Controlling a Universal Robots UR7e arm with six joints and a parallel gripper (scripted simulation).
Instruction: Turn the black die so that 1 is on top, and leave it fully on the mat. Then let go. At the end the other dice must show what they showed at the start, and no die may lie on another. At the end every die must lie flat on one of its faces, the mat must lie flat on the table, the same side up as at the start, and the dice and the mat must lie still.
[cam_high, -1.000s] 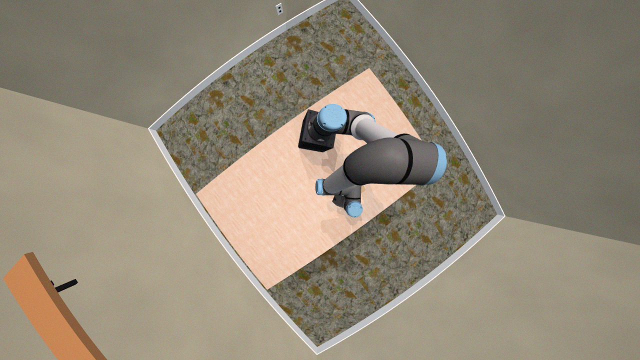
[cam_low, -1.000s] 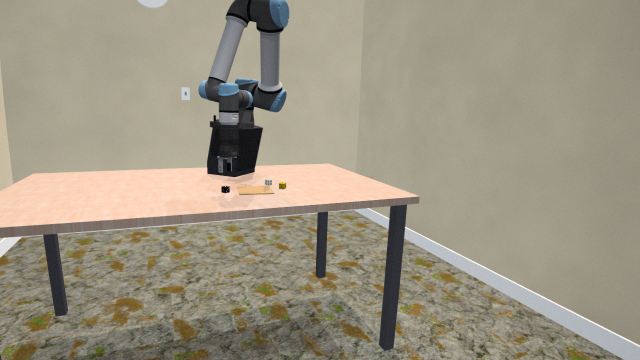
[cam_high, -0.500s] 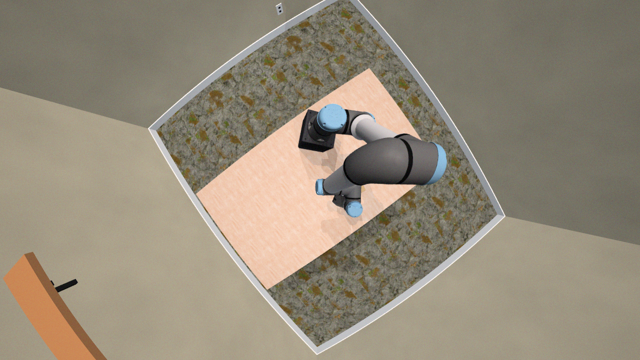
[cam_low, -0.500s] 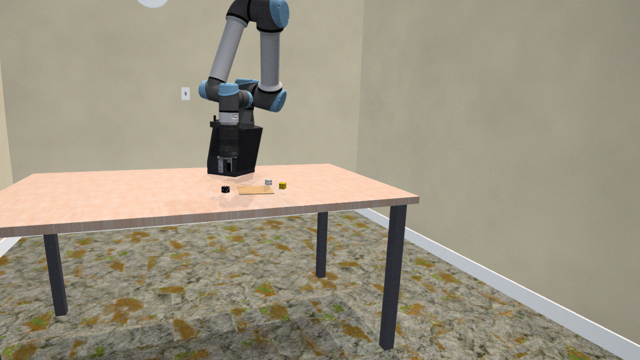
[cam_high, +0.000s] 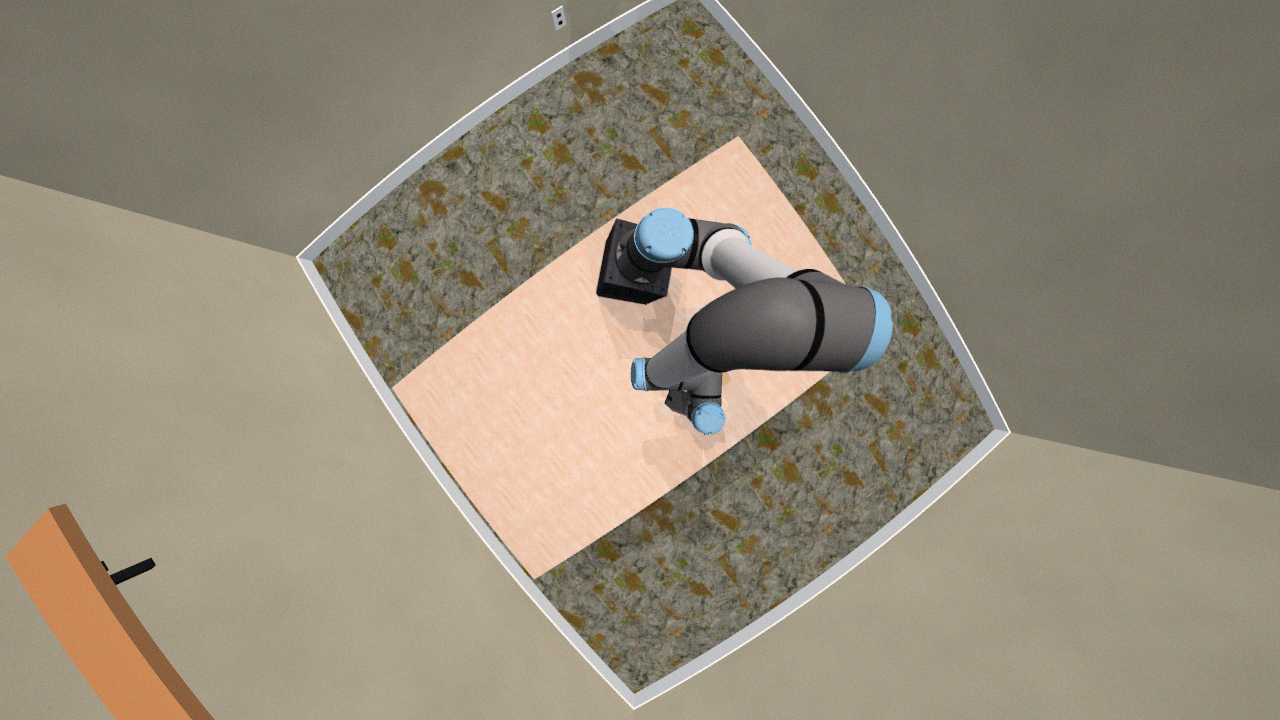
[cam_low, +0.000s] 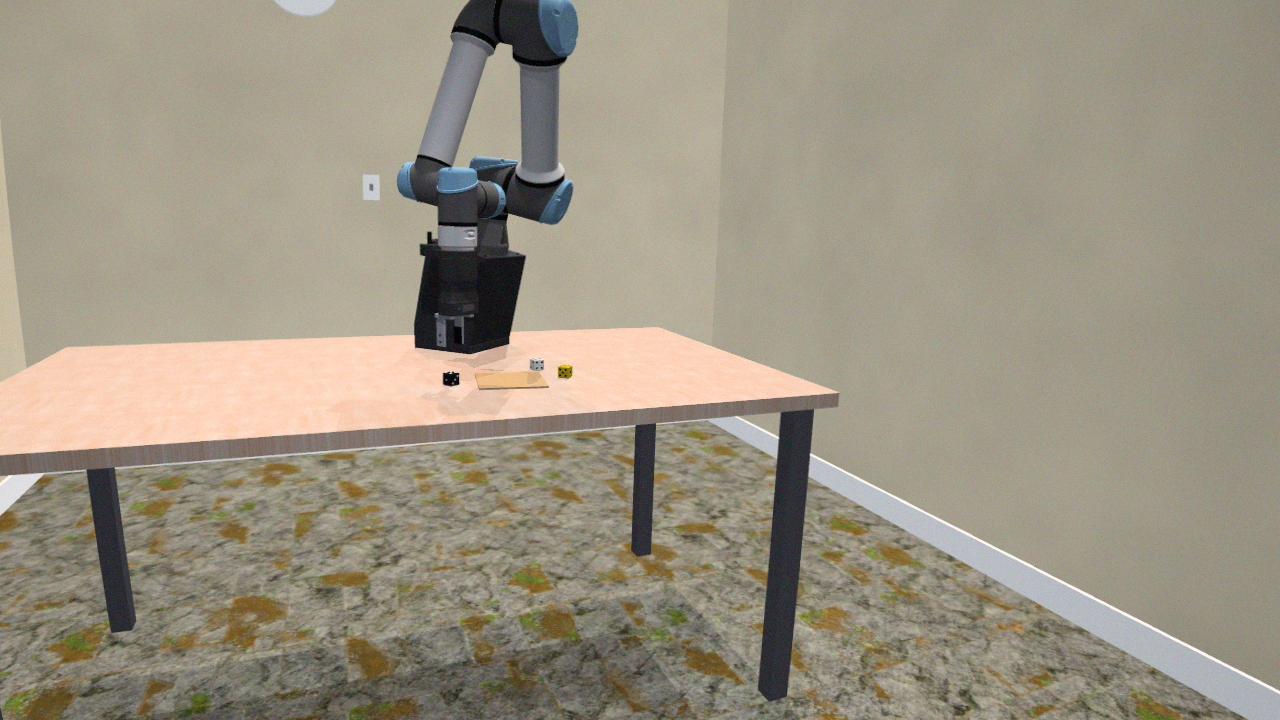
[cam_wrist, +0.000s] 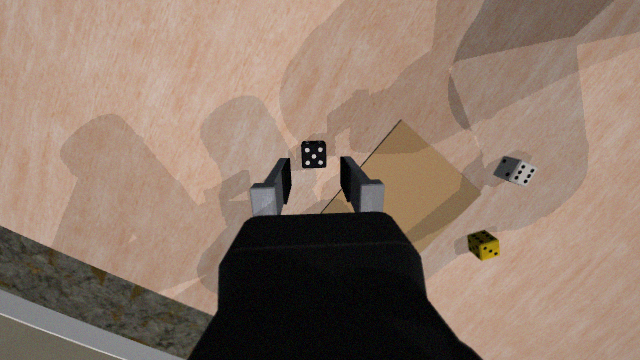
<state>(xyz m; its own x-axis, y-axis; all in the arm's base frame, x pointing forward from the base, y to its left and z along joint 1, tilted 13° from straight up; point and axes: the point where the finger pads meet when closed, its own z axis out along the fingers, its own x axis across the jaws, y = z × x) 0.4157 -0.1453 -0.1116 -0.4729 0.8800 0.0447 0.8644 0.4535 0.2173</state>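
My hand is 90 mm above the black die. Round my hand: tan mat 120 mm to the left, 100 mm below, 10 mm ahead; white die 210 mm to the left, 90 mm below, 90 mm behind; yellow die 250 mm to the left, 90 mm below, 10 mm ahead.
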